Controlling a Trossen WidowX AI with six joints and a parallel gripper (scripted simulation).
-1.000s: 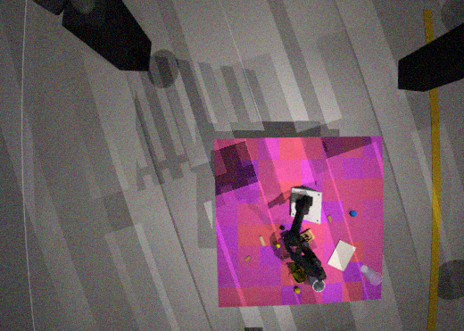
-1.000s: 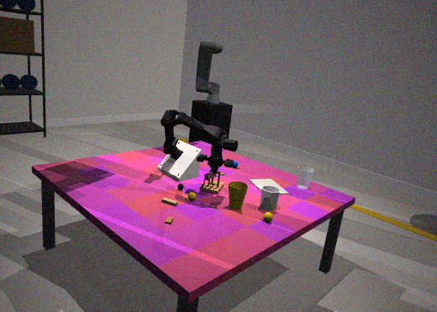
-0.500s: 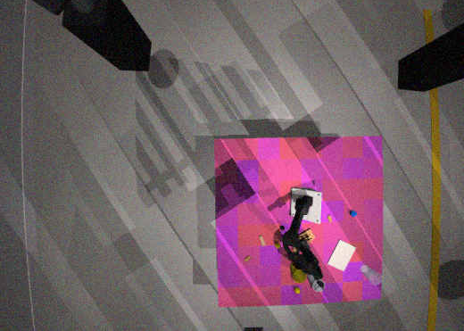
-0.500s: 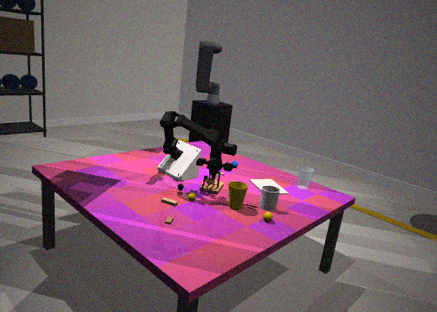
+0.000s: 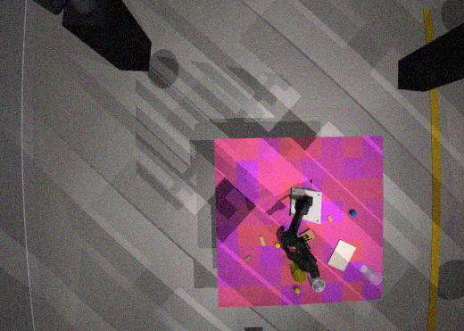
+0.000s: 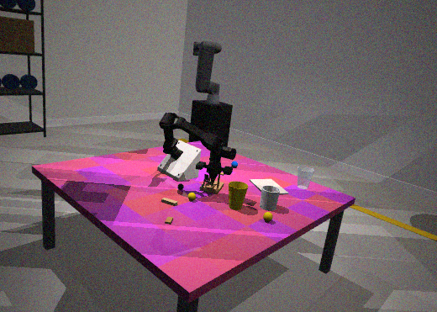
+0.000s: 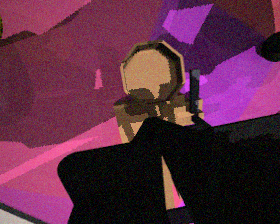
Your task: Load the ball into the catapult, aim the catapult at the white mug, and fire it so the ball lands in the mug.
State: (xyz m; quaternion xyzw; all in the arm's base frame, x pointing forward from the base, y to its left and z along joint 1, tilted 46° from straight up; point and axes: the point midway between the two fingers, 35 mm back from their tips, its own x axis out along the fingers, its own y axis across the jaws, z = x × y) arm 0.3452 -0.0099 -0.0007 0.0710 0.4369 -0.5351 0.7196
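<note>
Now: the wooden catapult 2 cm behind my gripper tip and 1 cm to the left of it. The rest, counted from my gripper tip: yellow cup 19 cm ahead, 2 cm below, 1 cm to the right; then white mug 27 cm ahead, 14 cm to the left, 2 cm below; then black ball 13 cm to the right, 11 cm behind, 4 cm below.
</note>
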